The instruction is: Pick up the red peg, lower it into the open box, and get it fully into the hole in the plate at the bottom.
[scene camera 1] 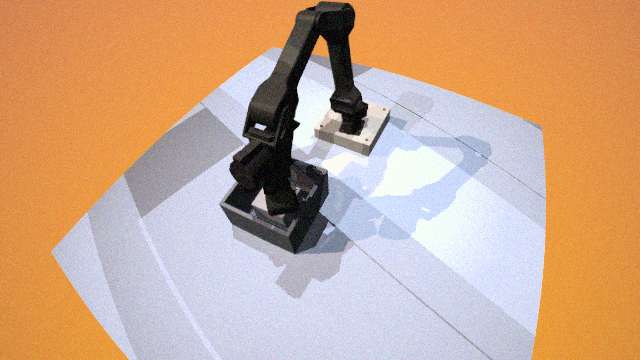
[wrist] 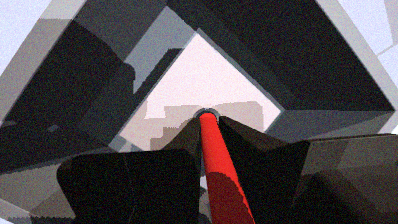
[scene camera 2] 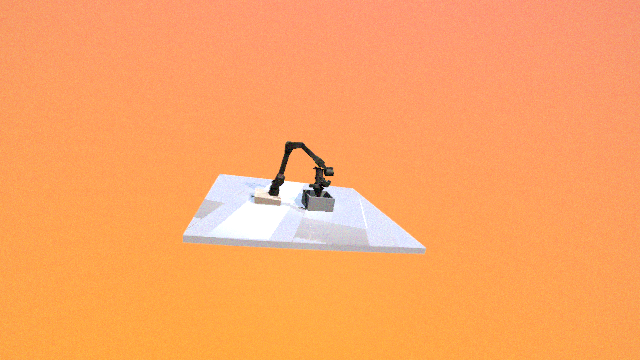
Observation:
I see my gripper [scene camera 1: 273, 194], a box [scene camera 1: 312, 180] and a pale plate [wrist: 201, 79].
The box also shows in the wrist view [wrist: 79, 79]. My gripper shows as well in the wrist view [wrist: 208, 123]. Scene camera 2 does not show the pale plate, which is hidden by the box.

